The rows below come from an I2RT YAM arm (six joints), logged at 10 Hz.
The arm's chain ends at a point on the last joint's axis. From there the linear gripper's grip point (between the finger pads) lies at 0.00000 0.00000 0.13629 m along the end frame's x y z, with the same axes.
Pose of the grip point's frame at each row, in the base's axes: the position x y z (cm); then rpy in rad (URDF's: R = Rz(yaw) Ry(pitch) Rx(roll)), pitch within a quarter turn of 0, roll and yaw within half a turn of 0:
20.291 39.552 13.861 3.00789 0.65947 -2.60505
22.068 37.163 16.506 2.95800 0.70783 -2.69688
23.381 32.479 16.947 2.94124 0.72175 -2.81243
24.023 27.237 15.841 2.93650 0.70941 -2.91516
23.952 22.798 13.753 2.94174 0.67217 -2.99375
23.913 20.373 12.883 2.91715 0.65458 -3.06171
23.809 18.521 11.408 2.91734 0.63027 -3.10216
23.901 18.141 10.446 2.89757 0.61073 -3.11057
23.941 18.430 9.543 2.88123 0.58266 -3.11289
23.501 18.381 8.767 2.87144 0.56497 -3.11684
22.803 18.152 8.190 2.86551 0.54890 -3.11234
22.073 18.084 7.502 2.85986 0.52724 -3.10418
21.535 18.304 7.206 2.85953 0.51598 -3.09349
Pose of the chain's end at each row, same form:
14.107 33.760 24.536 3.00789 0.65947 -2.60505
15.273 31.169 26.687 2.95800 0.70783 -2.69688
15.907 27.060 26.973 2.94124 0.72175 -2.81243
16.176 22.581 25.965 2.93650 0.70941 -2.91516
16.124 18.897 24.205 2.94174 0.67217 -2.99375
16.091 16.704 23.424 2.91715 0.65458 -3.06171
16.103 15.184 22.143 2.91734 0.63027 -3.10216
16.423 14.614 21.280 2.89757 0.61073 -3.11057
16.798 14.715 20.540 2.88123 0.58266 -3.11289
16.561 14.571 19.861 2.87144 0.56497 -3.11684
16.073 14.238 19.377 2.86551 0.54890 -3.11234
15.632 14.051 18.816 2.85986 0.52724 -3.10418
15.266 14.204 18.592 2.85953 0.51598 -3.09349

